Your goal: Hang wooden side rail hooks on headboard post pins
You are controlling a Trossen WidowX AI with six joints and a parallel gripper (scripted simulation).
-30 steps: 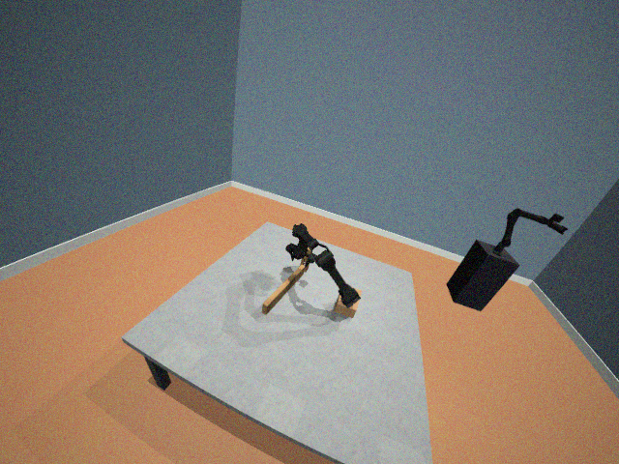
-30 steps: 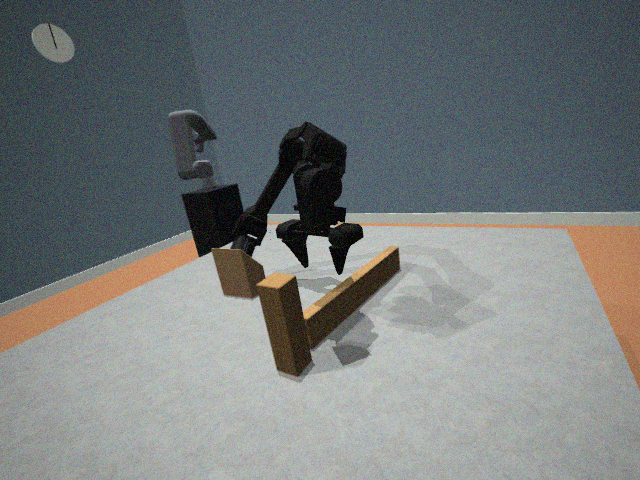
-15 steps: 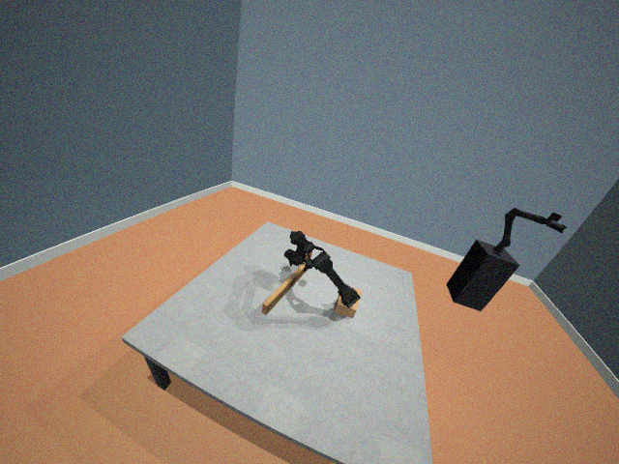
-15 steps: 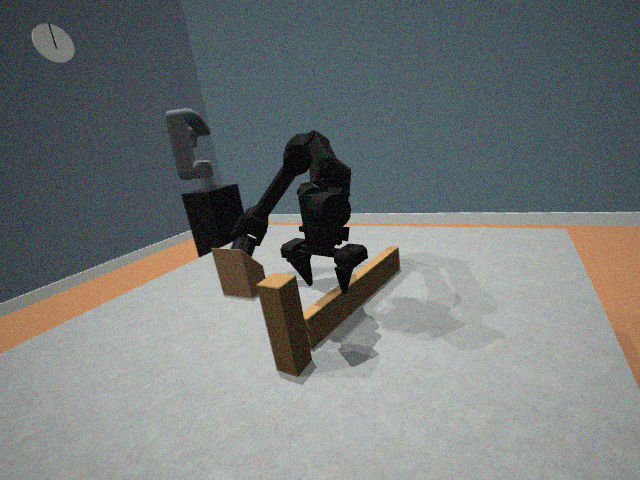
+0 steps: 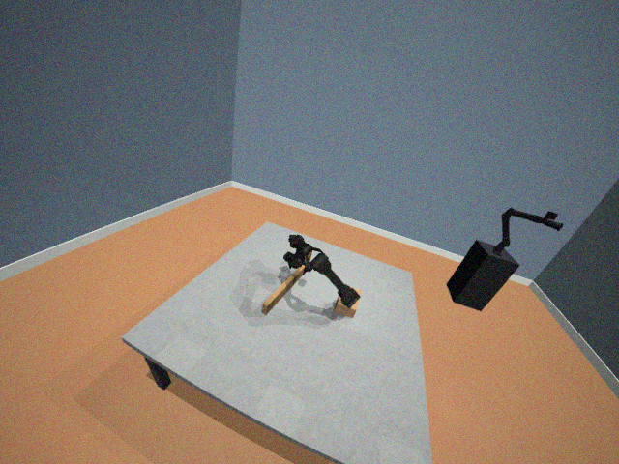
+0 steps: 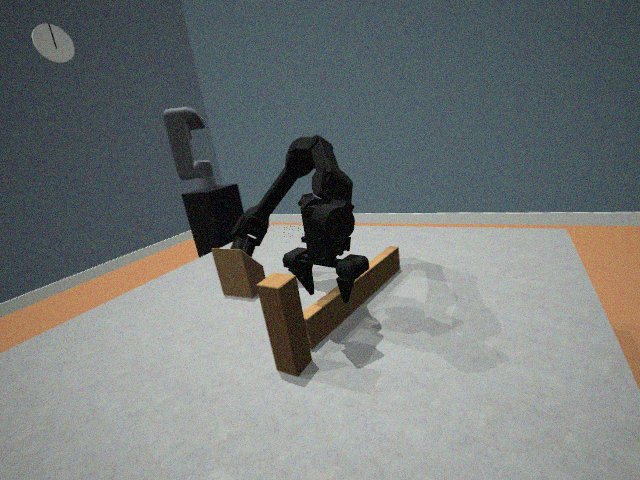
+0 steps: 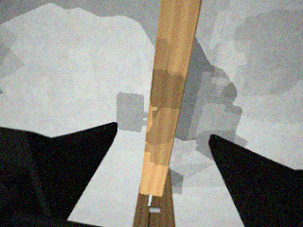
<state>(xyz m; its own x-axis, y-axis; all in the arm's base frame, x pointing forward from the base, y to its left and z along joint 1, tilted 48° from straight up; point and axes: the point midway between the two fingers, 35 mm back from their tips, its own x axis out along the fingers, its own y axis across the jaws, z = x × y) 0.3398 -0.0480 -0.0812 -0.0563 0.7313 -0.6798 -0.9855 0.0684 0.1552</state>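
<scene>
Now: gripper tip 1 cm past the headboard post, 13 cm to the left of it and 1 cm below it.
</scene>
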